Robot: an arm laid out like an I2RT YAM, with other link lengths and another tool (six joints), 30 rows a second.
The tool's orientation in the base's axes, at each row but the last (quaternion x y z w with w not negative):
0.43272 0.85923 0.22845 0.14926
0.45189 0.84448 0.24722 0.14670
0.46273 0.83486 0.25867 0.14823
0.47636 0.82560 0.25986 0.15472
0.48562 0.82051 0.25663 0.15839
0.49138 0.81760 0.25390 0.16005
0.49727 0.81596 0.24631 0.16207
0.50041 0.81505 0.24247 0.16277
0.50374 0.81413 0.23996 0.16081
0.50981 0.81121 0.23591 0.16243
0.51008 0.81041 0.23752 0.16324
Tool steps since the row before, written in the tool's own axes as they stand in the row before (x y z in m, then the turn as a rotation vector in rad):
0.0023 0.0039 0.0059 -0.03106 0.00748 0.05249
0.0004 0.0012 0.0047 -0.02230 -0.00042 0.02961
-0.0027 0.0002 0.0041 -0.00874 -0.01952 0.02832
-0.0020 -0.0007 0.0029 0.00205 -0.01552 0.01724
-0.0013 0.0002 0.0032 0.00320 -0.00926 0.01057
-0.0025 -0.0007 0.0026 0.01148 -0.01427 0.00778
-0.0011 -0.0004 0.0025 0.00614 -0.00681 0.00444
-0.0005 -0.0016 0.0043 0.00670 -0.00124 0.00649
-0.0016 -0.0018 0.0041 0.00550 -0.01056 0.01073
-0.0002 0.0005 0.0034 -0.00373 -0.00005 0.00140
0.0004 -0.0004 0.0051 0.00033 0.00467 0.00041
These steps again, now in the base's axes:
0.0040 0.0055 -0.0031 0.04694 -0.00749 -0.03894
0.0028 0.0022 -0.0033 0.02589 -0.01040 -0.02440
0.0036 -0.0010 -0.0032 0.00482 -0.00762 -0.03432
0.0020 -0.0012 -0.0028 -0.00331 0.00025 -0.02305
0.0024 -0.0002 -0.0025 -0.00277 0.00196 -0.01401
0.0020 -0.0018 -0.0025 -0.01168 0.00662 -0.01469
0.0015 -0.0005 -0.0023 -0.00550 0.00393 -0.00762
0.0012 -0.0001 -0.0044 -0.00061 0.00703 -0.00623
0.0014 -0.0012 -0.0044 -0.00487 0.00341 -0.01489
0.0022 0.0007 -0.0026 0.00226 -0.00309 -0.00111
0.0021 0.0013 -0.0045 0.00357 0.00210 0.00223

